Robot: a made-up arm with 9 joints. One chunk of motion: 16 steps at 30 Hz.
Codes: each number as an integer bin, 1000 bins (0 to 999) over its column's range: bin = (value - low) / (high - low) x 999, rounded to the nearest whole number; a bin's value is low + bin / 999 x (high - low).
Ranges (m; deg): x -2.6..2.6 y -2.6..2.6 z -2.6..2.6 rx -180..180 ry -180..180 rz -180..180
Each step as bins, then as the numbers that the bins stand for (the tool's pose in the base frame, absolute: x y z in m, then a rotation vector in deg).
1 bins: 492 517 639 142 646 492
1 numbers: -0.0390 0.0911 0.7261 -128.83 52.79 -2.70
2 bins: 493 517 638 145 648 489
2 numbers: -0.0338 0.0911 0.7209 -127.75 53.51 -3.78
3 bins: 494 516 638 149 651 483
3 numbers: -0.0286 0.0859 0.7209 -126.31 54.59 -5.95
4 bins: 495 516 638 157 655 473
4 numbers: -0.0234 0.0859 0.7209 -123.42 56.04 -9.55
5 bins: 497 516 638 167 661 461
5 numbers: -0.0130 0.0859 0.7209 -119.82 58.20 -13.87
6 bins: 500 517 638 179 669 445
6 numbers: 0.0026 0.0911 0.7209 -115.50 61.08 -19.64
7 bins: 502 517 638 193 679 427
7 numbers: 0.0130 0.0911 0.7209 -110.45 64.68 -26.13
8 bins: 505 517 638 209 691 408
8 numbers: 0.0286 0.0911 0.7209 -104.68 69.01 -32.97
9 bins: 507 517 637 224 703 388
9 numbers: 0.0390 0.0911 0.7157 -99.28 73.33 -40.18
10 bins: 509 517 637 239 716 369
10 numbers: 0.0494 0.0911 0.7157 -93.87 78.02 -47.03
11 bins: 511 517 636 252 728 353
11 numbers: 0.0599 0.0911 0.7105 -89.19 82.34 -52.79
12 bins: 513 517 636 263 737 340
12 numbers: 0.0703 0.0911 0.7105 -85.23 85.59 -57.48
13 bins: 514 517 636 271 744 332
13 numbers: 0.0755 0.0911 0.7105 -82.34 88.11 -60.36
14 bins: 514 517 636 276 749 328
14 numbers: 0.0755 0.0911 0.7105 -80.54 89.91 -61.80
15 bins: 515 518 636 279 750 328
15 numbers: 0.0807 0.0963 0.7105 -79.46 90.27 -61.80
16 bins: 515 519 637 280 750 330
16 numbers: 0.0807 0.1015 0.7157 -79.10 90.27 -61.08
